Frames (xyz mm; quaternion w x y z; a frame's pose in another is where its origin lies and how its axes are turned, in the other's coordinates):
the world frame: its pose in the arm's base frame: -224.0 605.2 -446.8 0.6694 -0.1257 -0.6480 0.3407
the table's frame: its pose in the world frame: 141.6 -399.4 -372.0 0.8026 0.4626 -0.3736 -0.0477
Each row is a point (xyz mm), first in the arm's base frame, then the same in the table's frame.
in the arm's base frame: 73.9 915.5 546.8
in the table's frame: 677.7 -152.2 -434.3
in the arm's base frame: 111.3 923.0 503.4
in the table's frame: 621.9 -165.4 -441.2
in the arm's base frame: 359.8 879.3 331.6
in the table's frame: 356.3 -309.5 -397.9
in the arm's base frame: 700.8 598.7 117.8
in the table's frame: 15.6 -525.8 -118.9
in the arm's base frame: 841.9 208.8 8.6
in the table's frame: -138.5 -616.4 270.9
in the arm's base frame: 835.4 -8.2 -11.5
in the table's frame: -149.2 -609.8 488.5
